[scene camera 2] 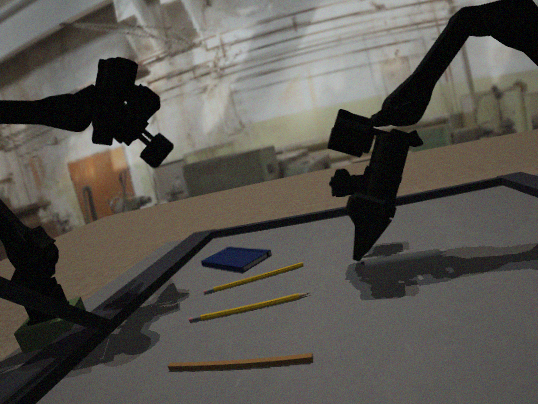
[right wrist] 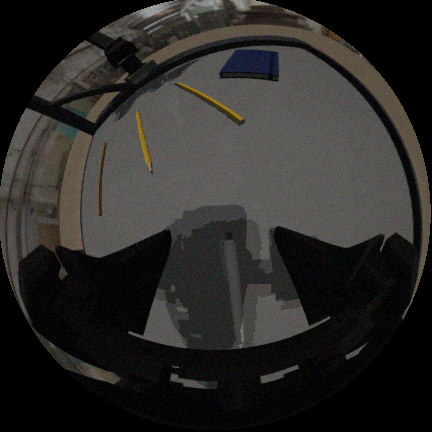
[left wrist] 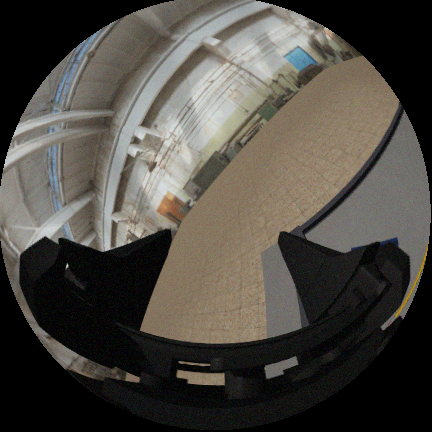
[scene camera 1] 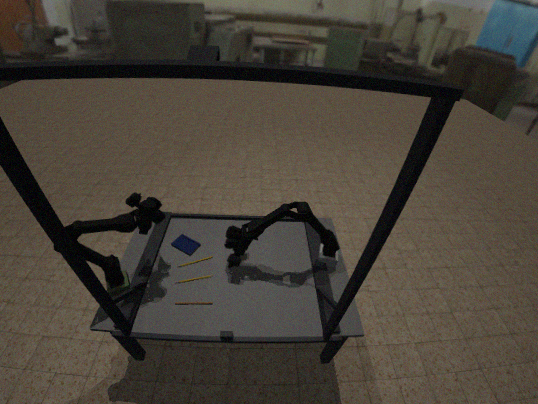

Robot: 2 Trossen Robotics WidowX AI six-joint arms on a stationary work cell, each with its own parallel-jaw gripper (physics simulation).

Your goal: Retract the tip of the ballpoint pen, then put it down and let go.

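Frame: origin at the left arm's base, x ahead, y left, z up, level; millimetres.
Seen in the pictures: left gripper, fingertip midpoint: (scene camera 2: 143, 134) (left wrist: 226, 236); right gripper, fingertip midpoint: (scene camera 2: 360, 256) (right wrist: 223, 234); left arm's base at its link origin: (right wrist: 136, 69) (scene camera 1: 116, 281); right arm's base at its link origin: (scene camera 1: 329, 252).
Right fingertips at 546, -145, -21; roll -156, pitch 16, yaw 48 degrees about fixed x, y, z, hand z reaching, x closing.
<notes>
Pixels of each thing's top centre, then the offset from my right fingertips to it, as dx, dy, dz.
- grey ballpoint pen at its top centre: (right wrist: 233, 310) (scene camera 2: 403, 253) +59, -42, -6
- blue notebook at its top centre: (scene camera 2: 234, 255) (right wrist: 252, 58) (scene camera 1: 185, 243) -166, +242, -7
- orange-brown stick at its top centre: (scene camera 2: 235, 361) (right wrist: 98, 173) (scene camera 1: 193, 302) -251, -117, -12
The grey ballpoint pen (scene camera 2: 404, 257) (right wrist: 232, 285) lies on the table in the shadow of the right arm. Its dark button end points up the picture in the right wrist view; its other end reaches the gripper body's edge there, too small and dark to tell whether the writing tip is out. My right gripper (scene camera 1: 234, 260) (scene camera 2: 356, 257) (right wrist: 223, 234) is open, a little above the table at the pen's button end. The pen shows between its spread fingers, touching neither in the right wrist view. My left gripper (left wrist: 226, 236) is open and empty, raised away from the pen.
A blue notebook (scene camera 1: 186, 244) (scene camera 2: 236, 259) (right wrist: 252, 65) lies near the far left table edge. Two yellow pencils (scene camera 1: 195, 261) (scene camera 1: 194, 279) (scene camera 2: 253, 278) (scene camera 2: 250, 307) and an orange-brown stick (scene camera 1: 194, 303) (scene camera 2: 240, 363) lie nearer. A dark frame (scene camera 1: 400, 200) surrounds the table.
</notes>
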